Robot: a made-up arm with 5 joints.
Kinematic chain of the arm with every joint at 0, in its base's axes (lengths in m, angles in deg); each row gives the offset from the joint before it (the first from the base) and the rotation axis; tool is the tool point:
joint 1: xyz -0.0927 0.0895 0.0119 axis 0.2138 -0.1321 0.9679
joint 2: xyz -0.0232 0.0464 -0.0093 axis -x
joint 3: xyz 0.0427 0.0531 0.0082 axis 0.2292 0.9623 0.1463
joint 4: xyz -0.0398 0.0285 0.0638 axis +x
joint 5: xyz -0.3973 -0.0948 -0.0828 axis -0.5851 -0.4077 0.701
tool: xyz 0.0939 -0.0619 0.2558
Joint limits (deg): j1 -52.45..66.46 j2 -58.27..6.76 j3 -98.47..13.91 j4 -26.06..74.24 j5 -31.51..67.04
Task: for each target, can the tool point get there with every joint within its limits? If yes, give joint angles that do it. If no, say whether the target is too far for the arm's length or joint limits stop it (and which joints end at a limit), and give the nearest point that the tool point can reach.
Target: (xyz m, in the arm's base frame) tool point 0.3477 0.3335 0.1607
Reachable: no: joint limits stop it (at a limit: joint 1, joint 2, joint 3, joint 4) | nearest point 0.2296 0.4961 -0.1922 | short by 0.406 m
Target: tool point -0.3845 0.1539 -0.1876
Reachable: yes | joints -5.25 -43.54 -13.97 65.41 -17.92
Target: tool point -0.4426 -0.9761 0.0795
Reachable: no: too far | nearest point -0.2918 -0.4145 0.0755 | short by 0.582 m
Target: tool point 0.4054 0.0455 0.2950
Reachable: no: joint limits stop it (at a limit: joint 1, joint 3, joint 4) | nearest point 0.0527 -0.2759 0.1004 | short by 0.515 m
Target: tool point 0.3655 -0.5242 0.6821
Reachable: no: too far | nearest point -0.0278 -0.2727 0.2103 | short by 0.664 m
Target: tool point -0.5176 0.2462 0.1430
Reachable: yes | joints -17.98 -33.92 -16.00 16.50 40.76
